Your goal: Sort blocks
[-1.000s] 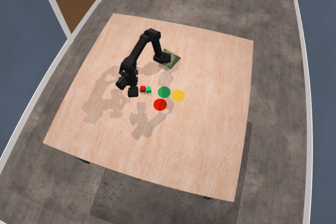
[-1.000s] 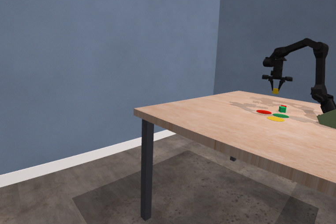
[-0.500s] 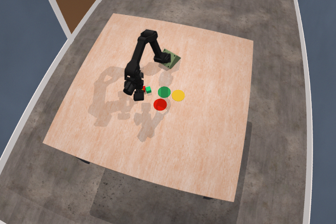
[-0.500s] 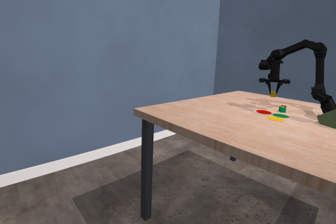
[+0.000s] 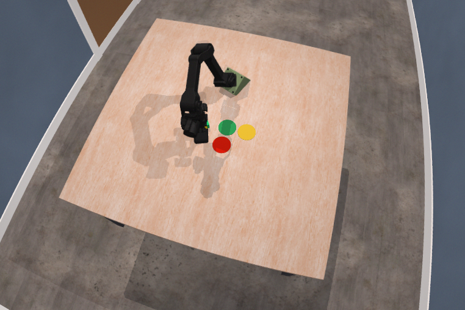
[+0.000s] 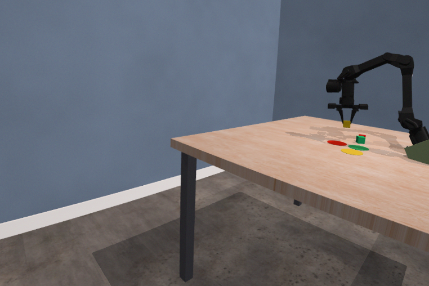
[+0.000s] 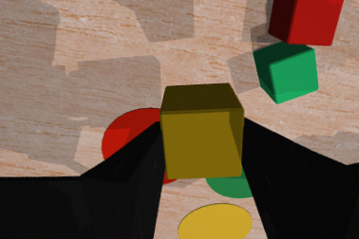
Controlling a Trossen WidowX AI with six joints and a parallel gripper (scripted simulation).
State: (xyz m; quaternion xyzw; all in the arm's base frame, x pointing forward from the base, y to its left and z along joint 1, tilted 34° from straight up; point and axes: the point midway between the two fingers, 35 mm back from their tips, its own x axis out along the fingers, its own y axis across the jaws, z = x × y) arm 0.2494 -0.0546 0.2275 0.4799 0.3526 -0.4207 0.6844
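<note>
My gripper is now 4 cm past the yellow circle, 21 cm to the right of it and 12 cm above it. Also, from my hand: yellow block (4 cm below); then green block (8 cm behind, 10 cm below); then red block (8 cm behind, 4 cm to the right, 10 cm below).
</note>
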